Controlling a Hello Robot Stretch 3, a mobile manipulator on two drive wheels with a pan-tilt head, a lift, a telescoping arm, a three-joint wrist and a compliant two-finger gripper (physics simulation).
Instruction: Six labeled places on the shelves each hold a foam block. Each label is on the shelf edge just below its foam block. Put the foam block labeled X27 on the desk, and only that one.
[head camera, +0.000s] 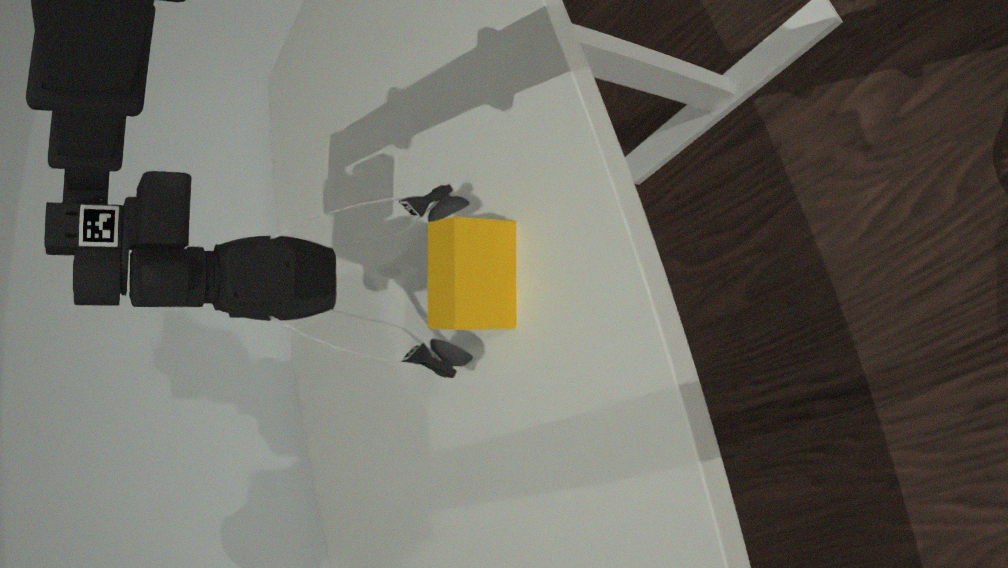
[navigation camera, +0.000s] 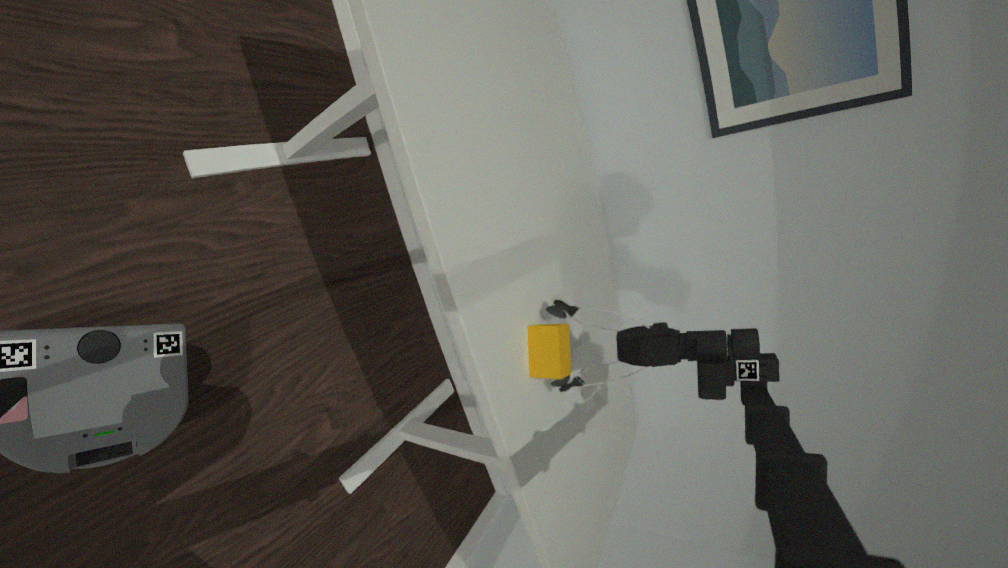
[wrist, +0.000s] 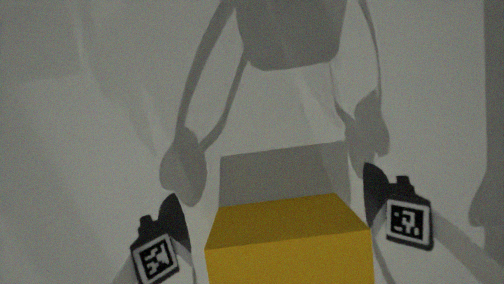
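A yellow foam block (head camera: 485, 275) (navigation camera: 546, 351) (wrist: 290, 257) rests on the white desk (head camera: 564, 352) (navigation camera: 486, 176), set in from its front edge. Its label does not show, and neither do the shelves. My gripper (head camera: 450, 278) (navigation camera: 565, 346) (wrist: 271, 199) is open, with one finger on each side of the block. In the head view, small gaps show between the fingers and the block's sides. In the wrist view, the left finger stands clear of the block and the right one is close to its far corner; the block's near part is cut off.
White desk legs (head camera: 648, 67) (navigation camera: 451, 440) stand on the dark wood floor (head camera: 902, 282) (navigation camera: 141, 246). My base (navigation camera: 77, 398) is on the floor in front of the desk. A framed picture (navigation camera: 825, 42) hangs on the wall (navigation camera: 846, 282) behind the desk.
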